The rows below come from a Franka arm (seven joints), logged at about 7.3 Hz.
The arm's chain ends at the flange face. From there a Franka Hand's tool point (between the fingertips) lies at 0.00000 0.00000 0.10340 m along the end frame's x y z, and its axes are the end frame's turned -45 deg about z.
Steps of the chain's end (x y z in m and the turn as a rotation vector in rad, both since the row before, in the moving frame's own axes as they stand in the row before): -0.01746, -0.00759, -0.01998, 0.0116, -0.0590, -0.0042; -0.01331, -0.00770, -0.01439, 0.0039, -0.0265, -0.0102; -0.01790, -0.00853, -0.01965, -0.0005, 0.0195, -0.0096; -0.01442, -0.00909, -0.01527, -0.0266, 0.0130, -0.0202; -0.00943, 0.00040, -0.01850, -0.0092, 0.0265, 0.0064; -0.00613, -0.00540, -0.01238, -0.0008, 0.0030, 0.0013; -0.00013, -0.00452, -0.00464, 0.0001, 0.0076, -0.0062
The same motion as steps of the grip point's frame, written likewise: -0.01045, -0.02286, -0.02017, 0.0499, -0.0335, -0.0042; -0.00563, -0.01707, -0.01443, 0.0215, -0.0160, -0.0102; -0.00523, -0.01723, -0.01967, -0.0141, 0.0134, -0.0096; -0.00473, -0.01372, -0.01532, -0.0280, -0.0096, -0.0202; -0.00569, -0.00377, -0.01854, -0.0252, 0.0122, 0.0064; -0.00036, -0.00788, -0.01238, -0.0027, 0.0016, 0.0013; 0.00367, -0.00274, -0.00464, -0.0053, 0.0054, -0.0062
